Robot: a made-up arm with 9 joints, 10 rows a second.
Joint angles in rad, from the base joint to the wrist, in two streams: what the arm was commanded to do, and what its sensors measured. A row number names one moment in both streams.
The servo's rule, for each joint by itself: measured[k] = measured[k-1] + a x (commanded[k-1-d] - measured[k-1]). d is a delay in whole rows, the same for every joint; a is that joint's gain. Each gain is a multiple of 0.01, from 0.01 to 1. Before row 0 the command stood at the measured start. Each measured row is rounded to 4 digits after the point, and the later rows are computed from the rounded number. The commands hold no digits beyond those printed.
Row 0, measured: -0.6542 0.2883 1.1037 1.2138 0.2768 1.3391 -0.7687 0.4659 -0.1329
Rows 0 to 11, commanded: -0.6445 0.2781 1.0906 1.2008 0.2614 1.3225 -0.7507 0.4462 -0.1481; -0.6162 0.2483 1.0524 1.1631 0.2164 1.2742 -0.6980 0.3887 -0.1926; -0.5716 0.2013 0.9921 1.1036 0.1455 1.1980 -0.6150 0.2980 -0.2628; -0.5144 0.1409 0.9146 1.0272 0.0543 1.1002 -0.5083 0.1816 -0.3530; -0.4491 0.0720 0.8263 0.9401 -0.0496 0.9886 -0.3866 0.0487 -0.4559; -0.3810 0.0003 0.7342 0.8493 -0.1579 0.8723 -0.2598 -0.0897 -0.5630; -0.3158 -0.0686 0.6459 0.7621 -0.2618 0.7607 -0.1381 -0.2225 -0.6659; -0.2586 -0.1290 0.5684 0.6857 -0.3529 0.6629 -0.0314 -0.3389 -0.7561; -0.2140 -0.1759 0.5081 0.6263 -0.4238 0.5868 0.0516 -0.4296 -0.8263; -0.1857 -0.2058 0.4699 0.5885 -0.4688 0.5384 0.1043 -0.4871 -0.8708; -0.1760 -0.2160 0.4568 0.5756 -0.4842 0.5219 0.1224 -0.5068 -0.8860; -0.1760 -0.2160 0.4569 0.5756 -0.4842 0.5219 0.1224 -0.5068 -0.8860
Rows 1 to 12, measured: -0.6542 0.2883 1.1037 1.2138 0.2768 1.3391 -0.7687 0.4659 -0.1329; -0.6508 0.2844 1.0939 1.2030 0.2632 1.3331 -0.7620 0.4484 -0.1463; -0.6387 0.2707 1.0628 1.1699 0.2220 1.3119 -0.7383 0.3953 -0.1870; -0.6152 0.2443 1.0098 1.1149 0.1547 1.2709 -0.6927 0.3087 -0.2537; -0.5799 0.2050 0.9384 1.0421 0.0663 1.2094 -0.6245 0.1956 -0.3411; -0.5341 0.1545 0.8543 0.9574 -0.0357 1.1299 -0.5365 0.0649 -0.4421; -0.4805 0.0959 0.7642 0.8677 -0.1432 1.0372 -0.4341 -0.0727 -0.5485; -0.4229 0.0334 0.6755 0.7801 -0.2476 0.9377 -0.3246 -0.2060 -0.6518; -0.3654 -0.0283 0.5952 0.7017 -0.3403 0.8388 -0.2161 -0.3243 -0.7436; -0.3124 -0.0844 0.5299 0.6391 -0.4138 0.7481 -0.1171 -0.4180 -0.8164; -0.2681 -0.1305 0.4849 0.5971 -0.4622 0.6726 -0.0352 -0.4795 -0.8643; -0.2359 -0.1630 0.4638 0.5793 -0.4816 0.6183 0.0231 -0.5038 -0.8834
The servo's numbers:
d 1
a 0.35 0.38 0.75 0.83 0.88 0.36 0.37 0.89 0.88

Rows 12 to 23, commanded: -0.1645 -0.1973 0.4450 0.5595 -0.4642 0.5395 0.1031 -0.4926 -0.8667; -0.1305 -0.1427 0.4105 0.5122 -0.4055 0.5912 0.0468 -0.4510 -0.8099; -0.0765 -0.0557 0.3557 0.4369 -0.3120 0.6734 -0.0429 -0.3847 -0.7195; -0.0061 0.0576 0.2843 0.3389 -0.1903 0.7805 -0.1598 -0.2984 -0.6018; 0.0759 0.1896 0.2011 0.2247 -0.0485 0.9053 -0.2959 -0.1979 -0.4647; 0.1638 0.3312 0.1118 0.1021 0.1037 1.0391 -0.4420 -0.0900 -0.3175; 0.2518 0.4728 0.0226 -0.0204 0.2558 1.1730 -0.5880 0.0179 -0.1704; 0.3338 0.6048 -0.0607 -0.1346 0.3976 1.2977 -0.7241 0.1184 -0.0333; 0.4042 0.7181 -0.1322 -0.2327 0.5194 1.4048 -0.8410 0.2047 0.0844; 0.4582 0.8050 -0.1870 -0.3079 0.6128 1.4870 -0.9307 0.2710 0.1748; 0.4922 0.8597 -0.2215 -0.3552 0.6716 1.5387 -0.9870 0.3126 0.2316; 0.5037 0.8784 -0.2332 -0.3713 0.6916 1.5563 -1.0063 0.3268 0.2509
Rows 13 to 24, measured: -0.2149 -0.1831 0.4586 0.5762 -0.4839 0.5836 0.0598 -0.5065 -0.8857; -0.1973 -0.1885 0.4484 0.5623 -0.4666 0.5677 0.0758 -0.4941 -0.8690; -0.1739 -0.1711 0.4200 0.5207 -0.4128 0.5762 0.0651 -0.4557 -0.8170; -0.1398 -0.1272 0.3718 0.4511 -0.3241 0.6112 0.0251 -0.3925 -0.7312; -0.0930 -0.0570 0.3062 0.3580 -0.2064 0.6721 -0.0433 -0.3088 -0.6173; -0.0339 0.0367 0.2274 0.2474 -0.0674 0.7561 -0.1368 -0.2101 -0.4830; 0.0353 0.1486 0.1407 0.1268 0.0832 0.8580 -0.2497 -0.1032 -0.3374; 0.1111 0.2718 0.0521 0.0046 0.2351 0.9714 -0.3749 0.0046 -0.1904; 0.1890 0.3983 -0.0325 -0.1109 0.3781 1.0889 -0.5041 0.1059 -0.0522; 0.2643 0.5198 -0.1073 -0.2120 0.5024 1.2026 -0.6288 0.1938 0.0680; 0.3322 0.6282 -0.1671 -0.2916 0.5996 1.3050 -0.7405 0.2625 0.1620; 0.3882 0.7162 -0.2079 -0.3444 0.6630 1.3891 -0.8317 0.3071 0.2232
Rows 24 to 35, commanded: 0.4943 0.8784 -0.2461 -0.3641 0.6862 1.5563 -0.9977 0.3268 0.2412; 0.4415 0.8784 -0.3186 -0.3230 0.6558 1.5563 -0.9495 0.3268 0.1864; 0.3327 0.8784 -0.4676 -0.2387 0.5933 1.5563 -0.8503 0.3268 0.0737; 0.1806 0.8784 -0.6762 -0.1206 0.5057 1.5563 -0.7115 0.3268 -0.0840; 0.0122 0.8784 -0.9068 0.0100 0.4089 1.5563 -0.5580 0.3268 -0.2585; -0.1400 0.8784 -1.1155 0.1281 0.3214 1.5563 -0.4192 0.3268 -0.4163; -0.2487 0.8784 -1.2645 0.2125 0.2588 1.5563 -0.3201 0.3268 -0.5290; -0.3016 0.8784 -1.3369 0.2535 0.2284 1.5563 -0.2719 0.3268 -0.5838; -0.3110 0.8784 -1.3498 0.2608 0.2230 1.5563 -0.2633 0.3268 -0.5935; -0.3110 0.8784 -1.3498 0.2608 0.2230 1.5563 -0.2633 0.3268 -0.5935; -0.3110 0.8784 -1.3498 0.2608 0.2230 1.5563 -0.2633 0.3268 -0.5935; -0.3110 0.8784 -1.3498 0.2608 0.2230 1.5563 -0.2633 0.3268 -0.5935
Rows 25 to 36, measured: 0.4286 0.7778 -0.2269 -0.3667 0.6882 1.4493 -0.8963 0.3246 0.2476; 0.4516 0.8160 -0.2413 -0.3645 0.6864 1.4878 -0.9338 0.3266 0.2420; 0.4481 0.8397 -0.2993 -0.3301 0.6595 1.5125 -0.9396 0.3268 0.1931; 0.4077 0.8544 -0.4255 -0.2542 0.6012 1.5283 -0.9066 0.3268 0.0880; 0.3282 0.8635 -0.6135 -0.1433 0.5172 1.5384 -0.8344 0.3268 -0.0634; 0.2176 0.8692 -0.8335 -0.0161 0.4219 1.5448 -0.7321 0.3268 -0.2351; 0.0924 0.8727 -1.0450 0.1036 0.3335 1.5489 -0.6163 0.3268 -0.3946; -0.0270 0.8749 -1.2096 0.1940 0.2678 1.5516 -0.5067 0.3268 -0.5129; -0.1231 0.8762 -1.3051 0.2434 0.2331 1.5533 -0.4198 0.3268 -0.5753; -0.1889 0.8770 -1.3386 0.2578 0.2242 1.5544 -0.3619 0.3268 -0.5913; -0.2316 0.8775 -1.3470 0.2603 0.2231 1.5551 -0.3254 0.3268 -0.5932; -0.2594 0.8778 -1.3491 0.2607 0.2230 1.5555 -0.3024 0.3268 -0.5935
